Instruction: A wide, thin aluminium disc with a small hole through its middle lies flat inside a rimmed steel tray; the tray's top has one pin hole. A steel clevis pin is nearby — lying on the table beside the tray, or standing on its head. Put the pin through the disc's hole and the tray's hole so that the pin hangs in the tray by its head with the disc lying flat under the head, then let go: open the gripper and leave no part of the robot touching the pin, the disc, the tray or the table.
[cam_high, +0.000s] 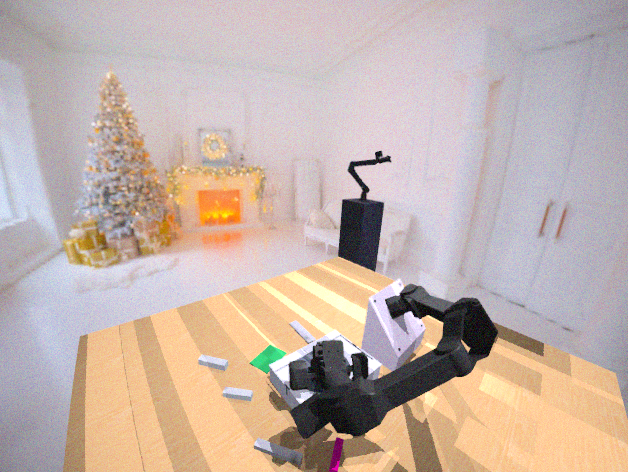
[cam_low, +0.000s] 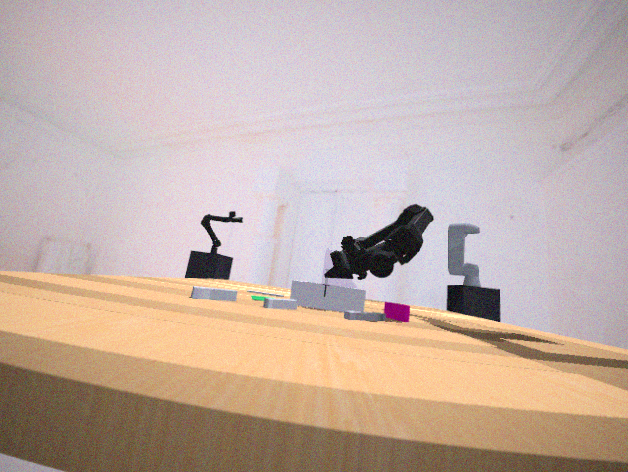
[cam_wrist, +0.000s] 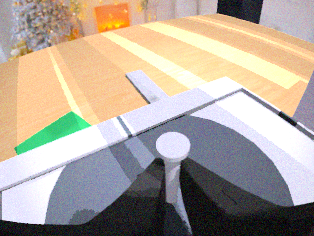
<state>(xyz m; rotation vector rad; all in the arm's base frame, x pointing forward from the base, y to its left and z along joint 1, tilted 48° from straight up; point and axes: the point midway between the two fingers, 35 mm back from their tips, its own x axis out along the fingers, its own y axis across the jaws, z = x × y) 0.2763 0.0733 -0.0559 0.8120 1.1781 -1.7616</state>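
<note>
Now: the steel clevis pin 10 mm below my gripper tip. Also, from my gripper tip: steel tray (10 mm behind, 10 mm to the left, 40 mm below); then green flat piece (80 mm ahead, 150 mm to the right, 80 mm below); then grey aluminium disc (30 mm below).
</note>
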